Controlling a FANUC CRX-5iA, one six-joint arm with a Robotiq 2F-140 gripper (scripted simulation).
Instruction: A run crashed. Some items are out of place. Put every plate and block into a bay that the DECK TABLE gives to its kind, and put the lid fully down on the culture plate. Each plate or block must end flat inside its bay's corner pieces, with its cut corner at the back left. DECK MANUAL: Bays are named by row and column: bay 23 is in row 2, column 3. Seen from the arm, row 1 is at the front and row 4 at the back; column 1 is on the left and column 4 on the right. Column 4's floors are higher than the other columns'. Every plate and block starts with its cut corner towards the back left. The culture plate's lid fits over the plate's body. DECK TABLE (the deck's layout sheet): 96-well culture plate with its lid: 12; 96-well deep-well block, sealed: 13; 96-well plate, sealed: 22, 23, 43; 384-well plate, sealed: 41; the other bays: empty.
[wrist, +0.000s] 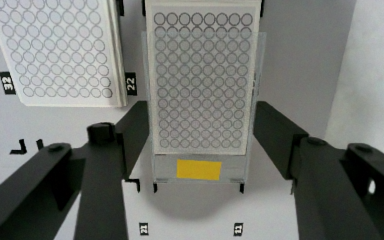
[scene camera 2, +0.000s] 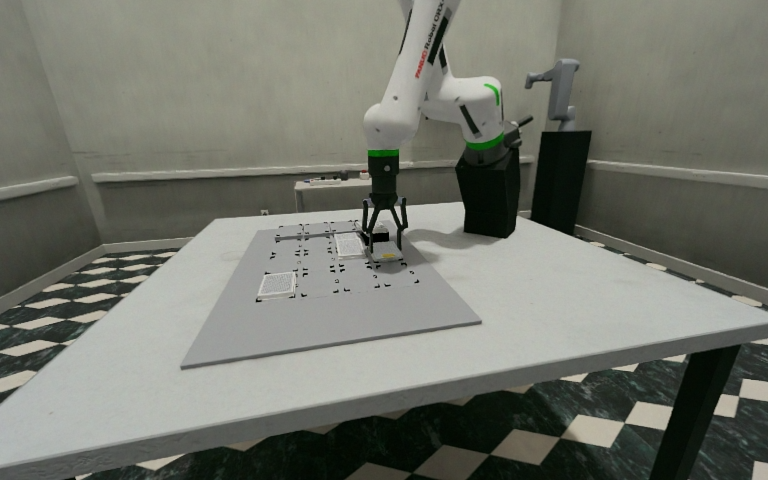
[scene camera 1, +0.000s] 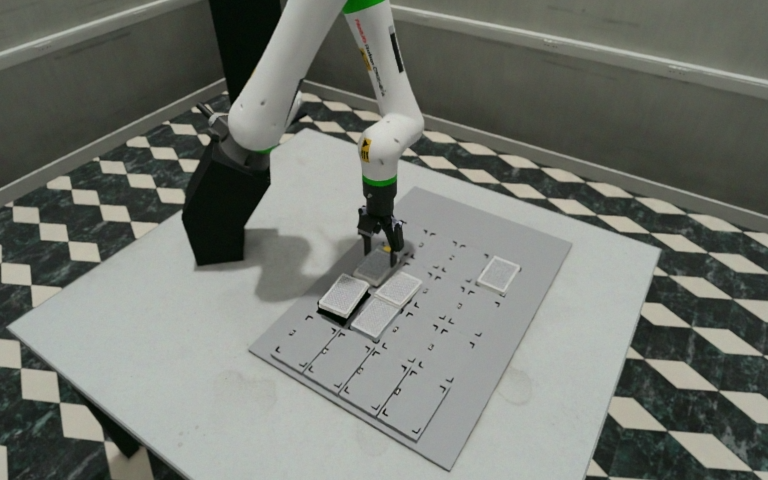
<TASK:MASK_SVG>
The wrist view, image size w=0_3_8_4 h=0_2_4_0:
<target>my gripper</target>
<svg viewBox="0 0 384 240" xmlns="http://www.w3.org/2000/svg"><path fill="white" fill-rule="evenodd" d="M258 101L253 135L284 180L293 180L290 195L294 195L299 240L384 240L384 152L365 143L349 143L347 149L335 148L322 138L319 139L319 137L309 135L309 133L266 101ZM147 102L137 101L116 124L100 122L87 126L88 141L82 147L72 148L70 143L56 142L43 147L1 182L0 240L54 240L79 194L80 199L73 240L129 240L122 180L129 179L149 136Z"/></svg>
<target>lid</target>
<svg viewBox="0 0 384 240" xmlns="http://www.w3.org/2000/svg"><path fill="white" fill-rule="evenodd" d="M143 31L141 33L153 184L247 184L267 32Z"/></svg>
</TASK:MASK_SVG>
